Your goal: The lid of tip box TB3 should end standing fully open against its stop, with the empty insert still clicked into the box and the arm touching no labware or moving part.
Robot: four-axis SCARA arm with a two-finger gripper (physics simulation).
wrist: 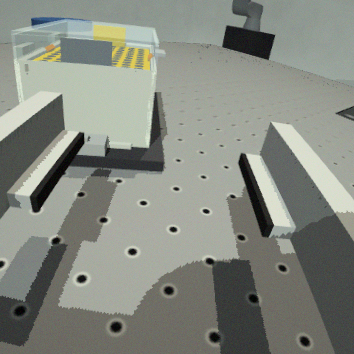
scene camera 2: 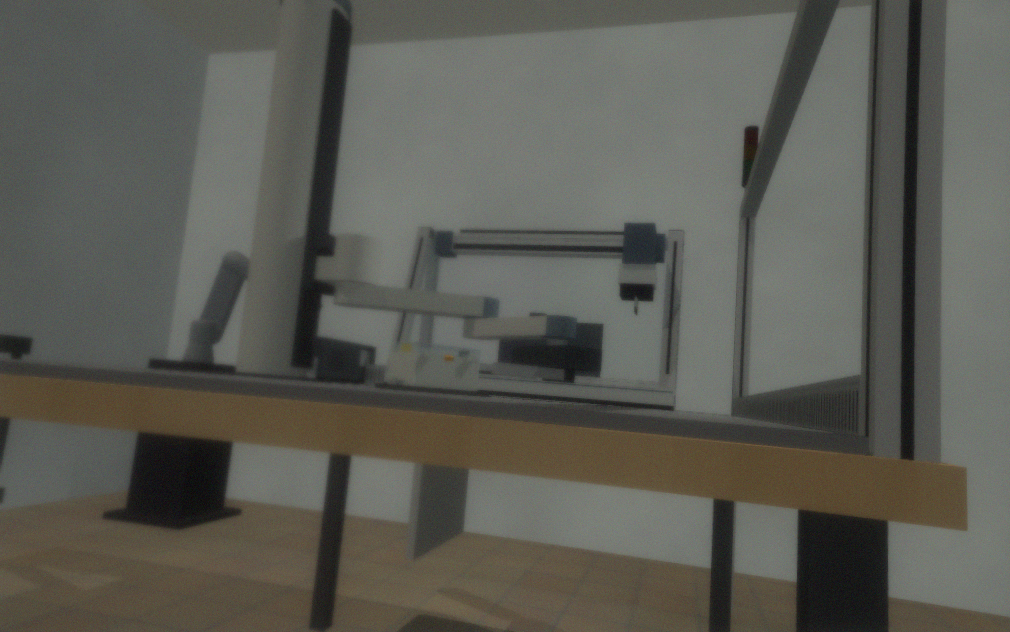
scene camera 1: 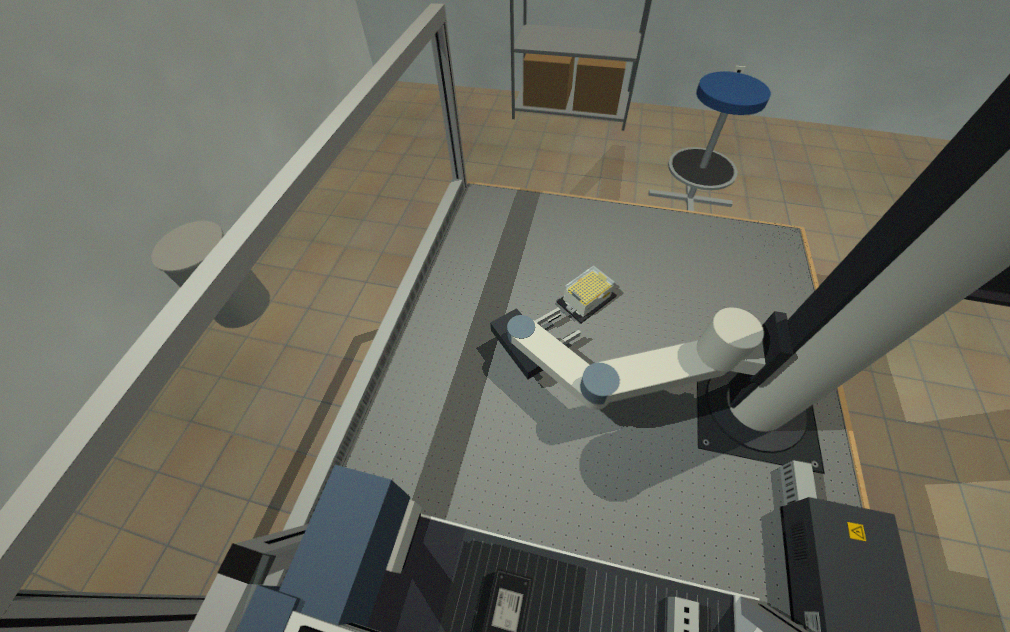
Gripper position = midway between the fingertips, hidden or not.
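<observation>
The gripper (scene camera 1: 569, 321) (scene camera 2: 481, 367) (wrist: 164, 128) shares the scene with a dark control box (scene camera 2: 353, 371) and a clear lid (scene camera 1: 591, 284), and the lid (wrist: 67, 40) appears in the wrist view too.
</observation>
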